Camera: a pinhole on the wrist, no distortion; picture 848 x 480 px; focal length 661.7 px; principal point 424.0 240.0 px. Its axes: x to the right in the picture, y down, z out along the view. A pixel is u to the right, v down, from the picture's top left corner.
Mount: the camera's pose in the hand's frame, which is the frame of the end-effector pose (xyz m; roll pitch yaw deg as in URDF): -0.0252 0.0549 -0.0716 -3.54 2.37 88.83
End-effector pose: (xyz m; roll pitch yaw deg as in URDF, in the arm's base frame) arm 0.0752 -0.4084 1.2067 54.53 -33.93 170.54
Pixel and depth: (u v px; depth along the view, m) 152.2 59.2 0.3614
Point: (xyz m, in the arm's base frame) 0.1440 -0.1244 1.3247
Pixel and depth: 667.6 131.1 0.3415
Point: 0.2545 -0.3318 1.4735
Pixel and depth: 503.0 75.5 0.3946
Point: 0.2237 -0.2328 1.4704
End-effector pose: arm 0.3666 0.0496 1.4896 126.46 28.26 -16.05
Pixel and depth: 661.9 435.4 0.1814
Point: 0.2669 -0.0877 1.5686
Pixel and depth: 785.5 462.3 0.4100
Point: 0.1144 -0.3299 1.6205
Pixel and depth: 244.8 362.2 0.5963
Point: -0.0549 -0.2179 1.2426
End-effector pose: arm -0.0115 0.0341 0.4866 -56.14 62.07 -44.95
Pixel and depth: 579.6 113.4 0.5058
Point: 0.3841 0.3006 0.4866
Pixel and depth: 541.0 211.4 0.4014
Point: 0.2660 0.2528 0.5437
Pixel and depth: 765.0 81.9 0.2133
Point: 0.1024 0.2205 0.4426
